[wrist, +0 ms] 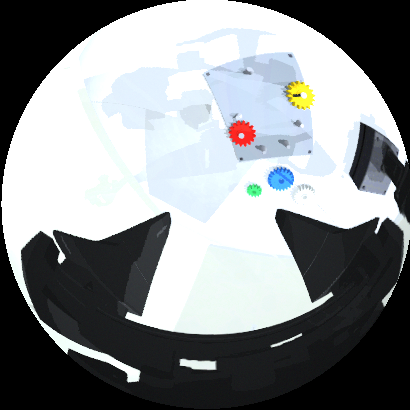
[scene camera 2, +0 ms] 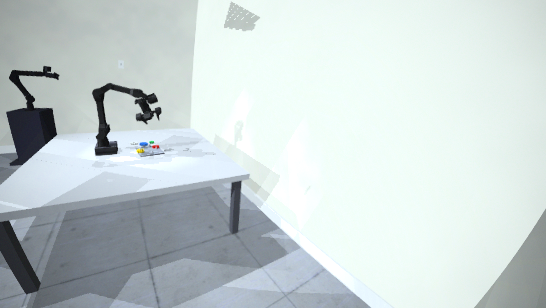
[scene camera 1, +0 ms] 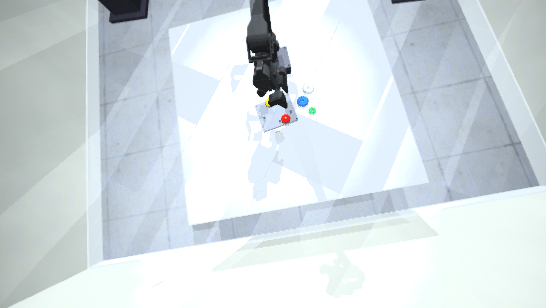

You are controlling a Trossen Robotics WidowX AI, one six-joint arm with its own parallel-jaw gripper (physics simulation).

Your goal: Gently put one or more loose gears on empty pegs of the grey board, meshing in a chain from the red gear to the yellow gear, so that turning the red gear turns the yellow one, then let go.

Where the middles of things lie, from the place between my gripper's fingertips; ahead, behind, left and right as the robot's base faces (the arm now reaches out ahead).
Now: hand 210 mm above the grey board (scene camera 1: 272,115), 60 mm to the left of it and 40 mm past it.
